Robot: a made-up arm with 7 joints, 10 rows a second.
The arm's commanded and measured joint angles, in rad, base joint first. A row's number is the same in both.
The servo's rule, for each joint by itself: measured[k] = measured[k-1] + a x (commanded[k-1-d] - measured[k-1]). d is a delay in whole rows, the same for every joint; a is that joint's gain. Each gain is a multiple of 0.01, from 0.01 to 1. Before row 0 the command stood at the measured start. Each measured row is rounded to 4 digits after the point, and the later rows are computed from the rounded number. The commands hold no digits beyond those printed.
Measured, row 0: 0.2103 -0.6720 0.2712 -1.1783 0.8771 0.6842 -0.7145
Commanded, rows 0 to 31: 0.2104 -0.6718 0.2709 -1.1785 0.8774 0.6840 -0.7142; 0.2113 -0.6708 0.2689 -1.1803 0.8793 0.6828 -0.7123; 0.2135 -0.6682 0.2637 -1.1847 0.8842 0.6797 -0.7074; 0.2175 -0.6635 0.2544 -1.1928 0.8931 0.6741 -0.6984; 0.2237 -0.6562 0.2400 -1.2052 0.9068 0.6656 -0.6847; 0.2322 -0.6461 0.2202 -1.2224 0.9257 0.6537 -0.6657; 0.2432 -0.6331 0.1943 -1.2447 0.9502 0.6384 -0.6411; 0.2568 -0.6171 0.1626 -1.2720 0.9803 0.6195 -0.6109; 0.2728 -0.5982 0.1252 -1.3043 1.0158 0.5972 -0.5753; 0.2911 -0.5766 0.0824 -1.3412 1.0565 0.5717 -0.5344; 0.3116 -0.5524 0.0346 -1.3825 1.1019 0.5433 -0.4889; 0.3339 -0.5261 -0.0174 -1.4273 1.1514 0.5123 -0.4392; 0.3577 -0.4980 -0.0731 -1.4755 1.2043 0.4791 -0.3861; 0.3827 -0.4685 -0.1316 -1.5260 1.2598 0.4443 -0.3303; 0.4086 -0.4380 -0.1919 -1.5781 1.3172 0.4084 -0.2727; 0.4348 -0.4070 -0.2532 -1.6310 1.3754 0.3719 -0.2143; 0.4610 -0.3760 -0.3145 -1.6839 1.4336 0.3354 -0.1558; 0.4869 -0.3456 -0.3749 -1.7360 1.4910 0.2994 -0.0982; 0.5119 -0.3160 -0.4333 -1.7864 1.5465 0.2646 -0.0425; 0.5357 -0.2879 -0.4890 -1.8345 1.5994 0.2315 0.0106; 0.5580 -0.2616 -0.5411 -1.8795 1.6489 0.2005 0.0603; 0.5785 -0.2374 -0.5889 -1.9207 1.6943 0.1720 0.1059; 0.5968 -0.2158 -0.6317 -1.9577 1.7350 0.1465 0.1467; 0.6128 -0.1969 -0.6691 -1.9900 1.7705 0.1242 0.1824; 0.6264 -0.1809 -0.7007 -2.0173 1.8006 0.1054 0.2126; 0.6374 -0.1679 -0.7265 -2.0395 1.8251 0.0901 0.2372; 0.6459 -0.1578 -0.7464 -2.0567 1.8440 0.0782 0.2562; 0.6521 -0.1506 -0.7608 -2.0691 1.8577 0.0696 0.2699; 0.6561 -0.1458 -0.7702 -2.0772 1.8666 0.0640 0.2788; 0.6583 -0.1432 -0.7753 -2.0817 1.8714 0.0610 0.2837; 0.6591 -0.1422 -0.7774 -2.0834 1.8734 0.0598 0.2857; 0.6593 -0.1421 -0.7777 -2.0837 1.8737 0.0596 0.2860
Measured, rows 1 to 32: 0.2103 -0.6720 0.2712 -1.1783 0.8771 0.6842 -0.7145; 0.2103 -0.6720 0.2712 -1.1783 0.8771 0.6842 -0.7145; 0.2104 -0.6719 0.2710 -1.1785 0.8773 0.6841 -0.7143; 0.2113 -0.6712 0.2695 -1.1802 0.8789 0.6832 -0.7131; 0.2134 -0.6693 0.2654 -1.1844 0.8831 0.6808 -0.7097; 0.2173 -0.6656 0.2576 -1.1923 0.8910 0.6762 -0.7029; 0.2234 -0.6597 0.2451 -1.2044 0.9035 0.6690 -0.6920; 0.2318 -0.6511 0.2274 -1.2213 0.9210 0.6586 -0.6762; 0.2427 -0.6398 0.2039 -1.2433 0.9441 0.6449 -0.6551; 0.2562 -0.6255 0.1746 -1.2703 0.9727 0.6276 -0.6286; 0.2721 -0.6083 0.1395 -1.3023 1.0067 0.6069 -0.5966; 0.2903 -0.5883 0.0990 -1.3389 1.0460 0.5830 -0.5593; 0.3107 -0.5657 0.0533 -1.3799 1.0902 0.5560 -0.5171; 0.3330 -0.5408 0.0031 -1.4245 1.1385 0.5263 -0.4704; 0.3567 -0.5138 -0.0510 -1.4724 1.1905 0.4942 -0.4198; 0.3817 -0.4853 -0.1082 -1.5228 1.2452 0.4603 -0.3661; 0.4075 -0.4555 -0.1676 -1.5748 1.3021 0.4250 -0.3101; 0.4337 -0.4249 -0.2284 -1.6276 1.3600 0.3889 -0.2526; 0.4599 -0.3941 -0.2895 -1.6805 1.4181 0.3525 -0.1945; 0.4858 -0.3635 -0.3501 -1.7327 1.4757 0.3164 -0.1367; 0.5109 -0.3336 -0.4092 -1.7832 1.5316 0.2812 -0.0802; 0.5347 -0.3048 -0.4659 -1.8314 1.5852 0.2474 -0.0257; 0.5571 -0.2776 -0.5193 -1.8766 1.6355 0.2155 0.0259; 0.5776 -0.2523 -0.5687 -1.9181 1.6820 0.1859 0.0739; 0.5960 -0.2293 -0.6134 -1.9553 1.7239 0.1591 0.1176; 0.6121 -0.2089 -0.6529 -1.9879 1.7607 0.1354 0.1565; 0.6258 -0.1913 -0.6868 -2.0155 1.7922 0.1150 0.1902; 0.6369 -0.1766 -0.7150 -2.0381 1.8182 0.0981 0.2184; 0.6455 -0.1648 -0.7373 -2.0556 1.8386 0.0846 0.2411; 0.6518 -0.1559 -0.7540 -2.0683 1.8537 0.0744 0.2584; 0.6559 -0.1495 -0.7655 -2.0767 1.8639 0.0673 0.2706; 0.6582 -0.1455 -0.7725 -2.0814 1.8698 0.0630 0.2785
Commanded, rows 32 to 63: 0.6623 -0.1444 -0.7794 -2.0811 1.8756 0.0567 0.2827; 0.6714 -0.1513 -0.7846 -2.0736 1.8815 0.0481 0.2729; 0.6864 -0.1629 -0.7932 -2.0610 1.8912 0.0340 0.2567; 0.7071 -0.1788 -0.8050 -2.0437 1.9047 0.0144 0.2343; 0.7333 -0.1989 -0.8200 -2.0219 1.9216 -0.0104 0.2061; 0.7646 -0.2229 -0.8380 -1.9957 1.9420 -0.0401 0.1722; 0.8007 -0.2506 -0.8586 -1.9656 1.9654 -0.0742 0.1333; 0.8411 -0.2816 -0.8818 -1.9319 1.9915 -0.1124 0.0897; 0.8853 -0.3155 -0.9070 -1.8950 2.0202 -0.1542 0.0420; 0.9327 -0.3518 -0.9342 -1.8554 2.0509 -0.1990 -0.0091; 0.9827 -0.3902 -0.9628 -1.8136 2.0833 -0.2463 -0.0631; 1.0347 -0.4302 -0.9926 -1.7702 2.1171 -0.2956 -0.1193; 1.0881 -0.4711 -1.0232 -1.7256 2.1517 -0.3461 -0.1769; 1.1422 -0.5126 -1.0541 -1.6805 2.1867 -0.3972 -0.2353; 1.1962 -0.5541 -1.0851 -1.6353 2.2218 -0.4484 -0.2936; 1.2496 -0.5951 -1.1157 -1.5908 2.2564 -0.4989 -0.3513; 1.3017 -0.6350 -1.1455 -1.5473 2.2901 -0.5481 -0.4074; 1.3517 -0.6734 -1.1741 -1.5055 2.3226 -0.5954 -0.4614; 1.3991 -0.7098 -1.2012 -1.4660 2.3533 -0.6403 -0.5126; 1.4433 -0.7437 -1.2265 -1.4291 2.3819 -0.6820 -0.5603; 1.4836 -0.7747 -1.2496 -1.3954 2.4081 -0.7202 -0.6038; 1.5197 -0.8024 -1.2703 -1.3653 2.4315 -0.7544 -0.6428; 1.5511 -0.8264 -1.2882 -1.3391 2.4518 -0.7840 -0.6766; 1.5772 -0.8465 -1.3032 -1.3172 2.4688 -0.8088 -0.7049; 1.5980 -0.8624 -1.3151 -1.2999 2.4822 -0.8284 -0.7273; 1.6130 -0.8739 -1.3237 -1.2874 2.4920 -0.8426 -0.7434; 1.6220 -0.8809 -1.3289 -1.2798 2.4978 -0.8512 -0.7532; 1.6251 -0.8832 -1.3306 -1.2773 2.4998 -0.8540 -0.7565; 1.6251 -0.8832 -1.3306 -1.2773 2.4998 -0.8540 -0.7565; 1.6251 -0.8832 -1.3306 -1.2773 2.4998 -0.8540 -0.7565; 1.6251 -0.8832 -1.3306 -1.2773 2.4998 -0.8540 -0.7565; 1.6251 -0.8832 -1.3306 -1.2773 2.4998 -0.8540 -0.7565
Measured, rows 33 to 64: 0.6591 -0.1434 -0.7760 -2.0833 1.8726 0.0608 0.2828; 0.6593 -0.1426 -0.7772 -2.0837 1.8735 0.0600 0.2847; 0.6622 -0.1437 -0.7788 -2.0813 1.8752 0.0578 0.2835; 0.6710 -0.1485 -0.7829 -2.0741 1.8802 0.0512 0.2771; 0.6858 -0.1576 -0.7902 -2.0618 1.8889 0.0395 0.2649; 0.7062 -0.1710 -0.8007 -2.0448 1.9014 0.0224 0.2465; 0.7322 -0.1886 -0.8144 -2.0233 1.9174 0.0001 0.2223; 0.7633 -0.2102 -0.8312 -1.9974 1.9368 -0.0272 0.1922; 0.7992 -0.2357 -0.8507 -1.9675 1.9594 -0.0592 0.1569; 0.8394 -0.2646 -0.8728 -1.9340 1.9848 -0.0954 0.1166; 0.8835 -0.2967 -0.8971 -1.8973 2.0128 -0.1354 0.0718; 0.9307 -0.3314 -0.9234 -1.8579 2.0429 -0.1786 0.0233; 0.9806 -0.3684 -0.9514 -1.8163 2.0748 -0.2246 -0.0285; 1.0325 -0.4073 -0.9807 -1.7730 2.1082 -0.2729 -0.0830; 1.0859 -0.4475 -1.0109 -1.7284 2.1426 -0.3227 -0.1393; 1.1399 -0.4885 -1.0416 -1.6834 2.1774 -0.3734 -0.1969; 1.1939 -0.5298 -1.0725 -1.6382 2.2125 -0.4244 -0.2549; 1.2474 -0.5709 -1.1032 -1.5936 2.2472 -0.4751 -0.3127; 1.2995 -0.6113 -1.1332 -1.5501 2.2811 -0.5247 -0.3695; 1.3496 -0.6504 -1.1622 -1.5082 2.3139 -0.5728 -0.4246; 1.3971 -0.6878 -1.1899 -1.4685 2.3450 -0.6187 -0.4774; 1.4415 -0.7230 -1.2159 -1.4315 2.3742 -0.6617 -0.5271; 1.4819 -0.7556 -1.2398 -1.3976 2.4010 -0.7015 -0.5731; 1.5182 -0.7851 -1.2615 -1.3672 2.4251 -0.7375 -0.6149; 1.5498 -0.8111 -1.2805 -1.3408 2.4462 -0.7691 -0.6519; 1.5761 -0.8334 -1.2966 -1.3186 2.4641 -0.7961 -0.6837; 1.5971 -0.8517 -1.3097 -1.3010 2.4784 -0.8181 -0.7099; 1.6124 -0.8657 -1.3196 -1.2882 2.4891 -0.8348 -0.7300; 1.6216 -0.8753 -1.3262 -1.2803 2.4960 -0.8460 -0.7439; 1.6250 -0.8803 -1.3293 -1.2775 2.4990 -0.8514 -0.7515; 1.6251 -0.8821 -1.3302 -1.2773 2.4996 -0.8532 -0.7545; 1.6251 -0.8828 -1.3305 -1.2773 2.4998 -0.8537 -0.7557
